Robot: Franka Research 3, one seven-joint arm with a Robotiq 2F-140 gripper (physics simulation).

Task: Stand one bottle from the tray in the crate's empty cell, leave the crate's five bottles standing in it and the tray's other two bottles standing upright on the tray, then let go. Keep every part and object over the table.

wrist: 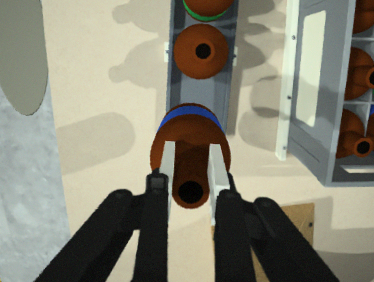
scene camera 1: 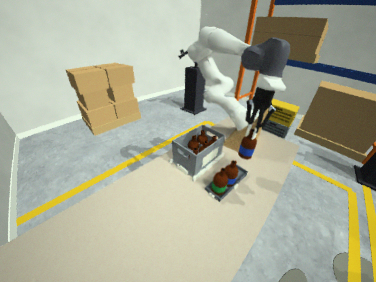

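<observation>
My gripper (scene camera 1: 254, 131) (wrist: 191, 158) is shut on the neck of a brown bottle with a blue label (scene camera 1: 247, 147) (wrist: 191, 131), and holds it upright above the table, clear of the tray (scene camera 1: 242, 175) (wrist: 197, 96). On the tray stand a green-labelled bottle (scene camera 1: 220, 183) (wrist: 207, 7) and another blue-labelled bottle (scene camera 1: 231, 172) (wrist: 192, 60), both upright. The grey crate (scene camera 1: 185, 159) (wrist: 320, 95) stands beside the tray, with several brown bottles in its cells. In the scene view the crate's near walls hide their lower parts. The wrist view shows part of the crate, and its empty cell cannot be made out.
The beige table (scene camera 1: 150, 215) (wrist: 100, 190) carries crate and tray; its edge runs along the left of the wrist view. A brown wooden board (wrist: 295, 225) lies near the gripper. Yellow and grey crates (scene camera 1: 281, 116) stand behind the table, with a rack and cardboard boxes farther off.
</observation>
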